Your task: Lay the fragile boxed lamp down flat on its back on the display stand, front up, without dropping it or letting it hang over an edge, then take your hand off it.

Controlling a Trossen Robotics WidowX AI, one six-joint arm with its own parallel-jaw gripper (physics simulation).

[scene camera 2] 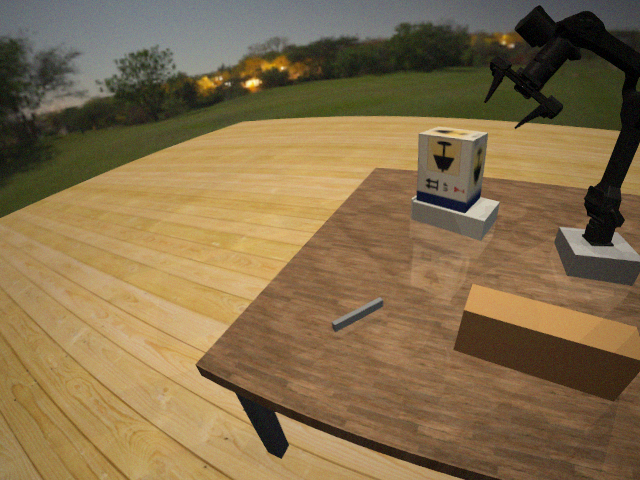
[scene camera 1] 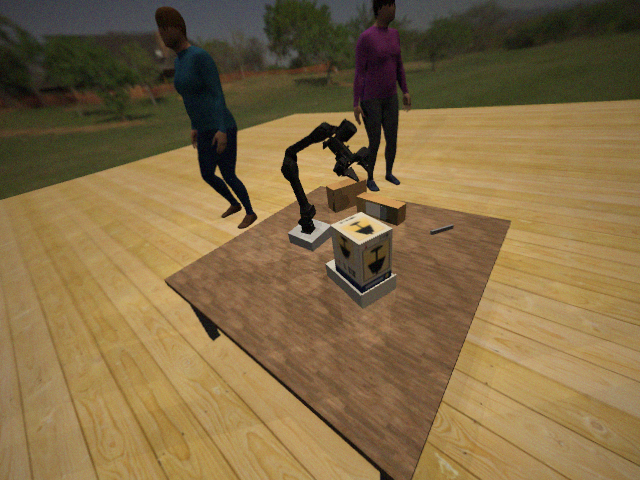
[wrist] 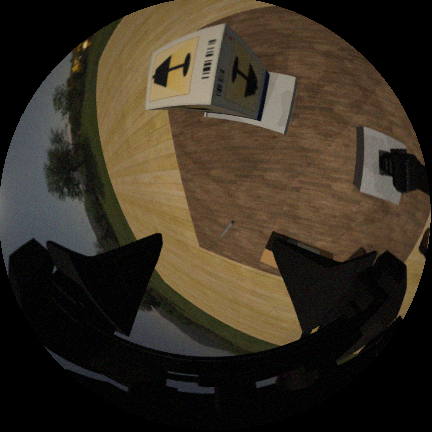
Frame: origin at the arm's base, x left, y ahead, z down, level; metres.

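Seen in the pictures: gripper, fingertip midpoint: (scene camera 2: pixel 500 115) (scene camera 1: pixel 364 177) (wrist: pixel 218 242); arm's base, origin of the base link: (scene camera 2: pixel 597 240) (scene camera 1: pixel 308 230) (wrist: pixel 386 163).
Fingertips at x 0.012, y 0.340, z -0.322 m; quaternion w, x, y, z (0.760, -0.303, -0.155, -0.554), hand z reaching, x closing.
Offsets run from my fingertips to a thing's top centre. "pt": to the spot under its first point. Level surfaces: height alone.
The boxed lamp {dy +0.073, dx -0.238, dz +0.092 m} (scene camera 1: pixel 361 255) (scene camera 2: pixel 448 173) (wrist: pixel 172 75) is a white box with yellow lamp pictures and a dark blue band at its lower end. It stands on end, not on its back, on the pale grey display stand (scene camera 1: pixel 379 293) (scene camera 2: pixel 448 219) (wrist: pixel 281 102). The side lamp pictures in both scene views look upside down. I cannot tell which face is the front. My gripper (scene camera 1: pixel 363 178) (scene camera 2: pixel 500 114) (wrist: pixel 218 242) is open and empty. It is in the air, higher than the box top and apart from it, with its fingers pointing down at a slant.
Two brown cartons {dy -0.316, dx +0.449, dz +0.228 m} (scene camera 1: pixel 346 195) {dy -0.057, dx +0.358, dz +0.278 m} (scene camera 1: pixel 395 210) lie behind the stand in scene camera 1; one carton {pt dy -0.034, dx +0.392, dz +0.284 m} (scene camera 2: pixel 542 335) is large in scene camera 2. A grey bar {dy +0.301, dx +0.287, dz +0.366 m} (scene camera 1: pixel 442 229) (scene camera 2: pixel 357 314) (wrist: pixel 227 229) lies on the table {dz +0.387 m} (scene camera 1: pixel 289 320). My arm's base block (scene camera 1: pixel 300 239) (scene camera 2: pixel 594 264) is near the stand. Two people stand beyond the table.
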